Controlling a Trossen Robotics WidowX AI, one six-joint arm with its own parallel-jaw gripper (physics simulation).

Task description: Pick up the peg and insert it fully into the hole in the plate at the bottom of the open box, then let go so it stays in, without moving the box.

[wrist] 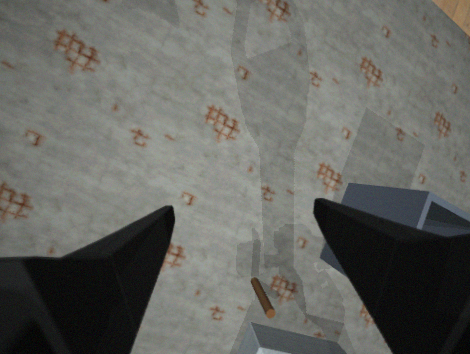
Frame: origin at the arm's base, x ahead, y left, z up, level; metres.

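Seen in the pictures: gripper, fingertip midpoint: [244,209].
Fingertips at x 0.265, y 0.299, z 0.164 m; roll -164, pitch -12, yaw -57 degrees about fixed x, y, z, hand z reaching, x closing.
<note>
Pixels of each thing's top centre, then the offset from my fingertips to it. Level surfaces: height alone.
- short brown peg at its top centre: [271,313] 0.119 m back, 0.162 m right, 0.138 m down
- blue-grey open box at its top centre: [445,263] 0.064 m ahead, 0.334 m right, 0.080 m down
- grey surface at its surface level: 0.218 m down
A short brown peg [263,298] with a lighter orange end lies on the patterned surface in the lower middle of the wrist view. My gripper [244,209] is open with nothing between its fingers, and it is above the surface; the peg shows lower in the view, between the two black fingers. A blue-grey open box [385,202] stands at the right, partly covered by the right finger. A lighter grey open box [300,342] shows in part at the bottom edge, close to the peg's orange end. No plate or hole can be made out in either box.
The grey surface [125,170] has rust-coloured marks and shadows across it. A wooden area [457,12] shows past its edge at the top right corner. The walls of the two boxes rise to the right of the peg and below it in the view.
</note>
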